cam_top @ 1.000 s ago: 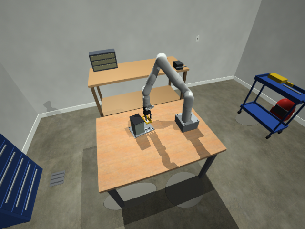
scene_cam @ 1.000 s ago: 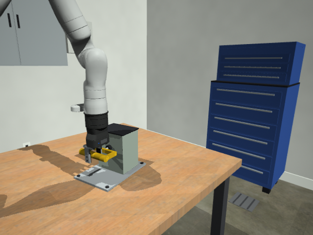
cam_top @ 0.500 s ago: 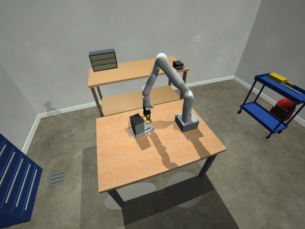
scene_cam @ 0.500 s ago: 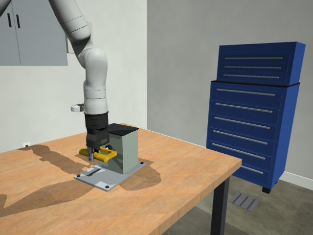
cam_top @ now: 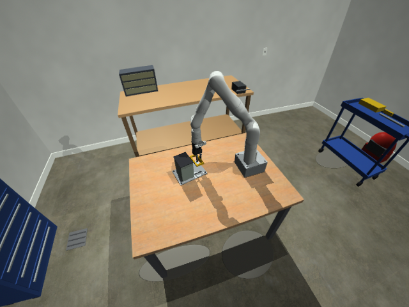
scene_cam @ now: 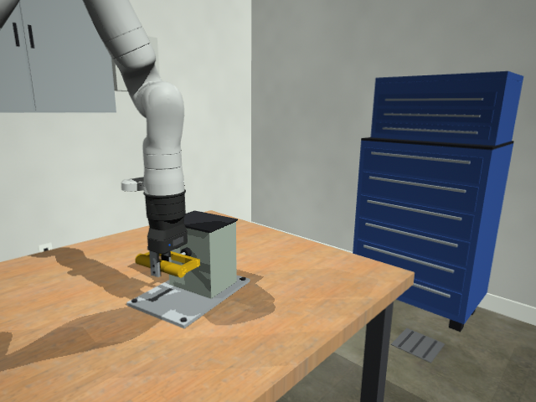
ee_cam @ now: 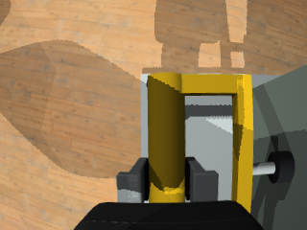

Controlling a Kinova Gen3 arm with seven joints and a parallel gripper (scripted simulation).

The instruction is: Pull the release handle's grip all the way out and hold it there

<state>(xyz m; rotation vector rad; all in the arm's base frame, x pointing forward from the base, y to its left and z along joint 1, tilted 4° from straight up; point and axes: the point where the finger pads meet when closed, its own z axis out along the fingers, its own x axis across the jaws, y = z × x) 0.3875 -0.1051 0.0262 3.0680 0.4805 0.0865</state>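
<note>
My gripper is now 100 mm above the grey base plate, 90 mm short of it and 30 mm to the right of it.
</note>
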